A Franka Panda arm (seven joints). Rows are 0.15 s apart.
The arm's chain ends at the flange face. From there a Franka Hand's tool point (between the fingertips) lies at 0.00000 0.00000 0.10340 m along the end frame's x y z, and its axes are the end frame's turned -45 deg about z.
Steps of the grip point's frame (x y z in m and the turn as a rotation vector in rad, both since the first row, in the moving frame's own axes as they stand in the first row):
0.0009 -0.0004 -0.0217 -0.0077 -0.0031 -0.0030
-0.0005 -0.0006 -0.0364 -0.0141 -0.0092 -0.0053
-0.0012 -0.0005 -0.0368 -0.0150 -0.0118 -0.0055
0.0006 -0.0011 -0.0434 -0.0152 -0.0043 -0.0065
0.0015 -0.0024 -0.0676 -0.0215 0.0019 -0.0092
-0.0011 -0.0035 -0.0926 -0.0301 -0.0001 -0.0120
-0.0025 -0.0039 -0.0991 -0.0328 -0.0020 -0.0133
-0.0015 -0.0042 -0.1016 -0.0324 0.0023 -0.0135
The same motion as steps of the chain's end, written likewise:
0.0000 -0.0017 -0.0217 -0.0076 0.0033 -0.0030
-0.0011 -0.0018 -0.0364 -0.0165 0.0035 -0.0053
-0.0014 -0.0015 -0.0368 -0.0190 0.0023 -0.0055
-0.0012 -0.0026 -0.0434 -0.0138 0.0077 -0.0065
-0.0024 -0.0042 -0.0676 -0.0139 0.0165 -0.0092
-0.0055 -0.0039 -0.0926 -0.0214 0.0212 -0.0120
-0.0068 -0.0035 -0.0990 -0.0246 0.0218 -0.0133
-0.0066 -0.0041 -0.1015 -0.0213 0.0245 -0.0135

